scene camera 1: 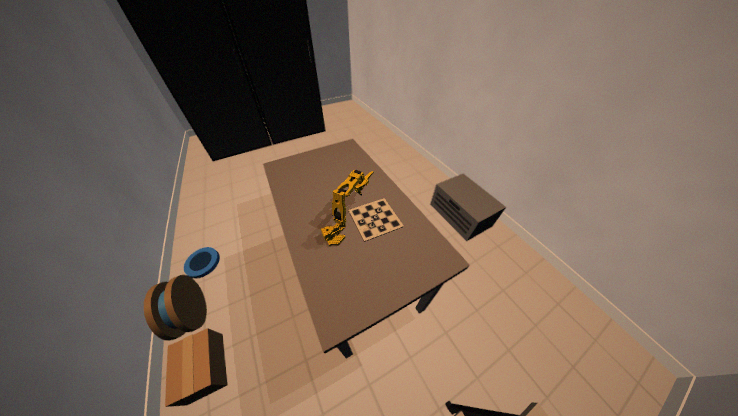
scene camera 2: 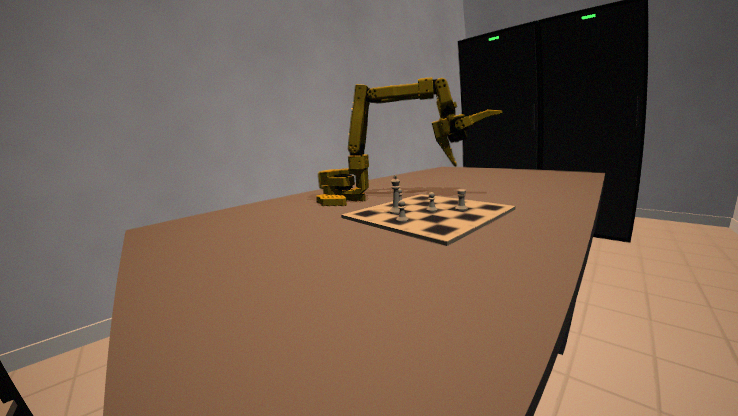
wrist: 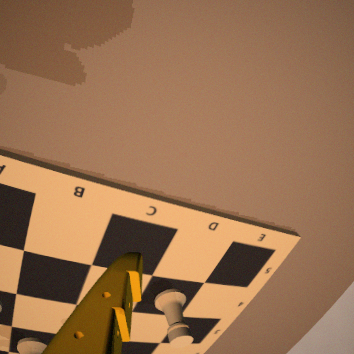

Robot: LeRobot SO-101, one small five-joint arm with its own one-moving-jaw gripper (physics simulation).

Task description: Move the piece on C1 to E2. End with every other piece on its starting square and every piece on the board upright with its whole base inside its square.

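Places are measured from the arm's base along level axes (x ahead, y right, z down), in centimetres.
Pixels of known places: hand, its tool point: [scene camera 1: 361, 194] [scene camera 2: 456, 164] [wrist: 141, 270]; arm's base, origin of its link: [scene camera 1: 338, 235] [scene camera 2: 347, 202].
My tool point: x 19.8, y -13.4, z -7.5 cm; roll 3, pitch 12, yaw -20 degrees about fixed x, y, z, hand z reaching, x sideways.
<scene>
Ahead of a thing's pixels: the offset from my tool point to its top centre. "spot": to the spot under its first point.
The C1 piece, a small pale pawn @[dx +1.5, dy +20.2, dz +3.7 cm] [scene camera 1: 381, 227] [scene camera 2: 402, 211], stands upright near the board edge farthest from the gripper. It does not show in the wrist view. Square E2 @[spot: dx +9.3, dy +17.5, dz +6.9 cm] [scene camera 1: 392, 218] [scene camera 2: 454, 222] is light and bare. My gripper [scene camera 1: 366, 183] [scene camera 2: 478, 137] is fully open and empty, high above the table beyond the row-5 edge. In the wrist view the fixed jaw [wrist: 95, 315] shows, and the moving jaw is out of the picture. The chessboard @[dx +1.6, dy +12.8, dz +6.9 cm] [scene camera 1: 364, 239] [scene camera 2: 351, 219] [wrist: 200, 214] lies flat on the table.
A rook @[dx +5.9, dy +9.3, dz +3.6 cm] [scene camera 1: 378, 210] [scene camera 2: 461, 199] [wrist: 174, 312] stands on D4. A tall piece @[dx -2.5, dy +16.7, dz +0.5 cm] [scene camera 1: 371, 224] [scene camera 2: 395, 195] stands on B2, with pawns on A3 @[dx -5.8, dy +12.0, dz +3.7 cm] [scene camera 1: 361, 221] and C3 @[dx +2.0, dy +12.7, dz +3.7 cm] [scene camera 1: 375, 217] [scene camera 2: 431, 202]. The arm's base [scene camera 1: 333, 235] [scene camera 2: 343, 183] is beside the A side.
</scene>
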